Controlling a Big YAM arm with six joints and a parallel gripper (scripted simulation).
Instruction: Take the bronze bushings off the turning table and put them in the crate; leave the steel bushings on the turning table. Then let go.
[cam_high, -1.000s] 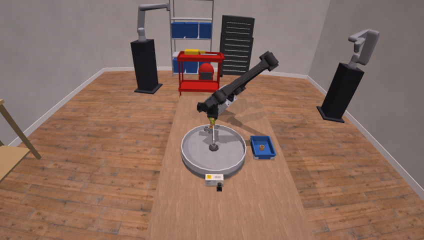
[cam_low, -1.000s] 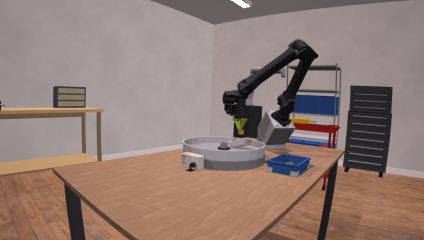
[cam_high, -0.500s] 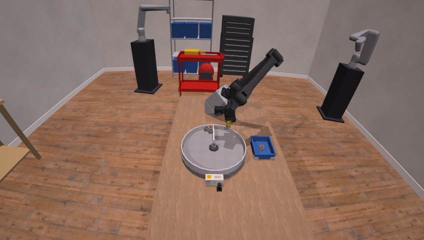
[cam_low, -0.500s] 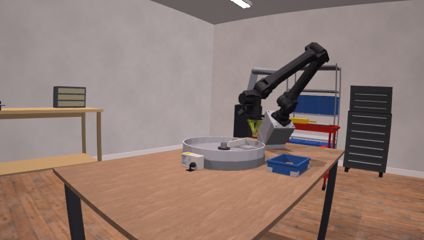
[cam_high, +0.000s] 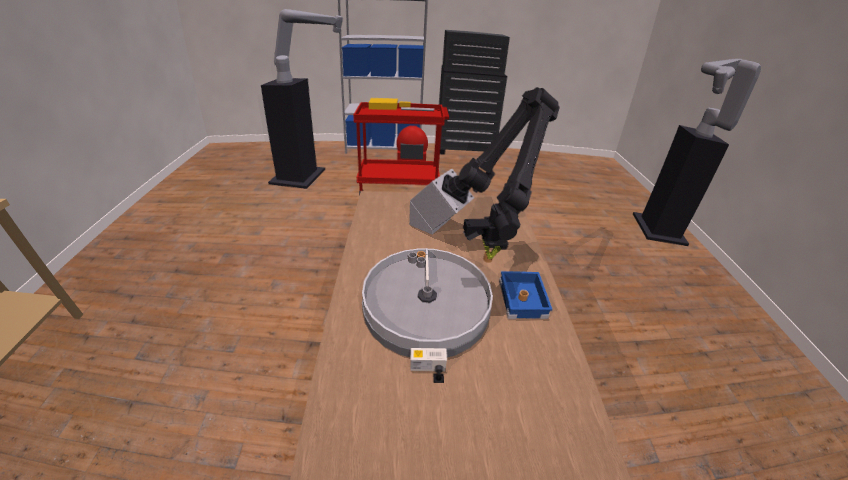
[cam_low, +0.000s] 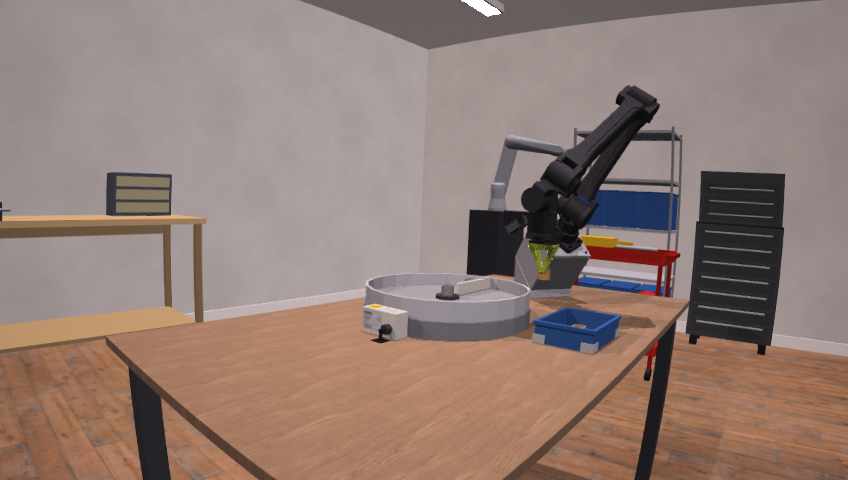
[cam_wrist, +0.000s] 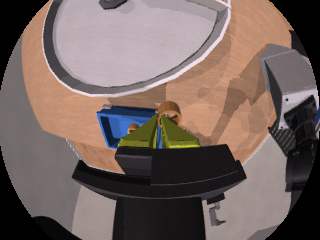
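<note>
Right now the crate is 14 cm to the left of my hand, 12 cm below it and 4 cm ahead of it. The rest, counted from my hand: turning table 19 cm to the right, 15 cm ahead, 9 cm below.
</note>
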